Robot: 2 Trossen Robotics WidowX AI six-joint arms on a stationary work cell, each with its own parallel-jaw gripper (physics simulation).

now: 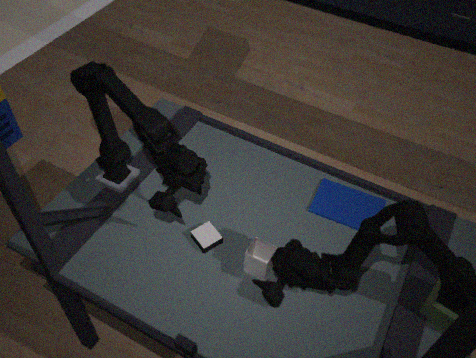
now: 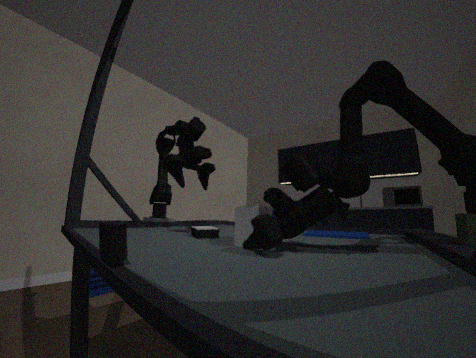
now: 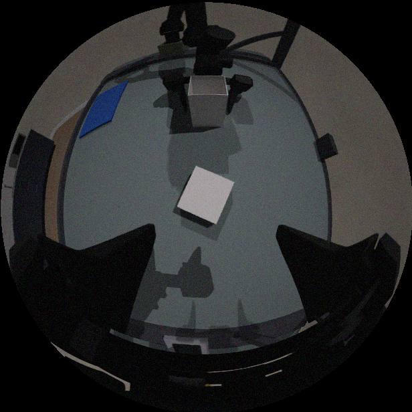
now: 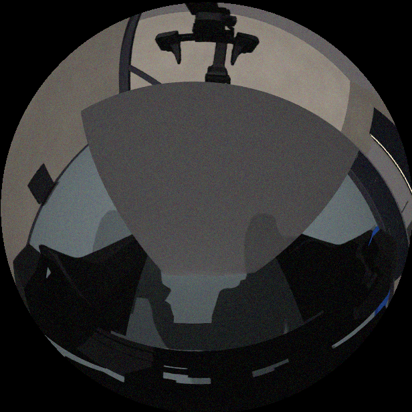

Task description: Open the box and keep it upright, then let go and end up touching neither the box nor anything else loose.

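Where they show: left gripper, between the fingertips: [image 1: 190,205] [image 2: 195,188]; right gripper, between the fingertips: [image 2: 254,242]; left arm's base, origin of its link: [image 1: 117,174] [image 2: 158,218]; right arm's base, origin of its link: [image 1: 453,299].
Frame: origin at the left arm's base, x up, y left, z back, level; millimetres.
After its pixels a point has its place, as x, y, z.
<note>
The pale box [image 1: 256,262] @[43, -106, -537] [image 2: 243,226] @[13, -105, -526] [image 3: 207,111] [image 4: 215,175] stands upright and open-topped on the table. Its lid [image 1: 206,234] @[-5, -63, -360] [image 2: 205,231] @[-13, -87, -387] [image 3: 206,194], a pale square with dark sides, lies flat on the table, apart from the box. My left gripper [image 1: 191,206] @[113, -71, -316] [image 2: 193,187] @[113, -71, -316] [image 3: 218,231] [image 4: 205,61] is open and empty, raised above the table and clear of lid and box. My right gripper [image 1: 265,264] @[-28, -76, -540] [image 4: 209,234] is open, low at the box, with a finger on either side. Whether a finger touches the box is hard to tell.
A flat blue panel [image 1: 347,202] @[-26, 266, -685] [image 2: 336,234] @[-26, 209, -696] [image 3: 104,111] lies near the table's far edge. A small dark block [image 1: 186,344] @[22, -371, -480] [image 2: 113,243] @[-2, -374, -498] [image 3: 326,146] is at the near edge. A dark frame post [image 1: 49,257] @[50, -346, -56] rises at the left. A green object [image 1: 442,315] @[29, -12, -1003] is by the right arm's base.
</note>
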